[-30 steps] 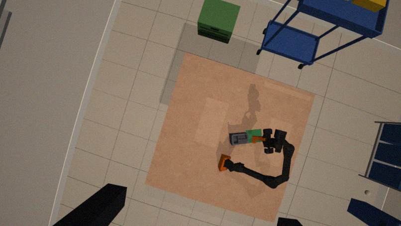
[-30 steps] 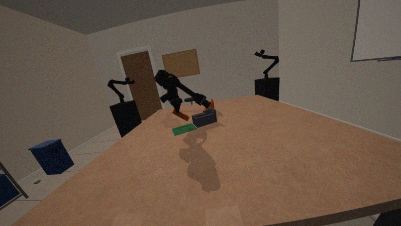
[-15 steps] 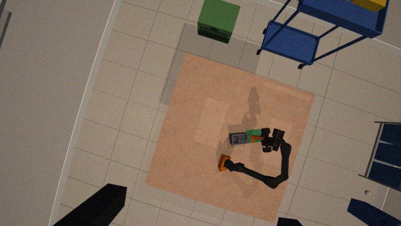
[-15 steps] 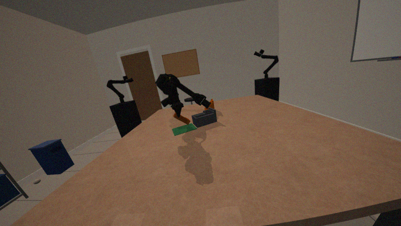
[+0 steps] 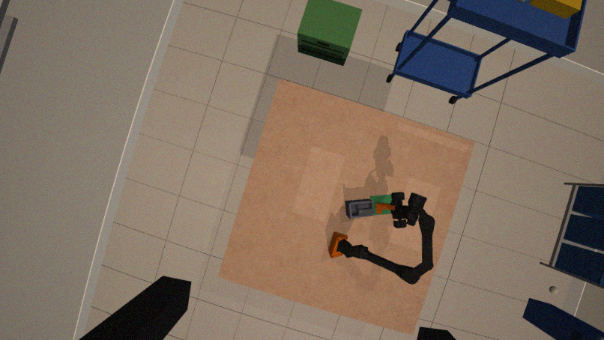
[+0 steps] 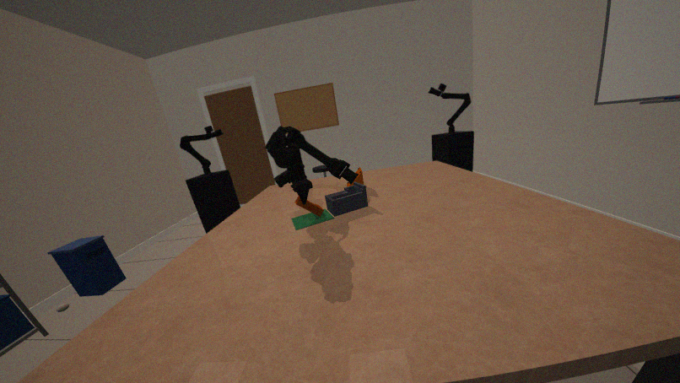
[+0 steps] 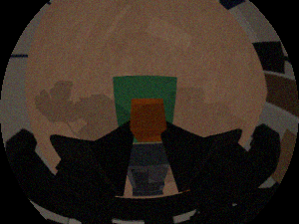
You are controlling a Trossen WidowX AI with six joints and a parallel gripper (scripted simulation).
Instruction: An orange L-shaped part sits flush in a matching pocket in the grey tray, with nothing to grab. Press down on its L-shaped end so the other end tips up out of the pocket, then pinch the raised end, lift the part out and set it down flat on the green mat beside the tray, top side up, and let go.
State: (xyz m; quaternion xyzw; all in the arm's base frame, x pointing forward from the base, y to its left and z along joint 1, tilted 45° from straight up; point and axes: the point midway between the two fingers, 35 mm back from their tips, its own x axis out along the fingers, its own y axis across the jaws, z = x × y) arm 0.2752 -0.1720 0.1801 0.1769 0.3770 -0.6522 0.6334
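My gripper tip is 30 mm to the right of the orange L-shaped part, 30 mm above it and 20 mm past it. Round my gripper tip: green mat: 90 mm below, 20 mm to the left, 10 mm behind.
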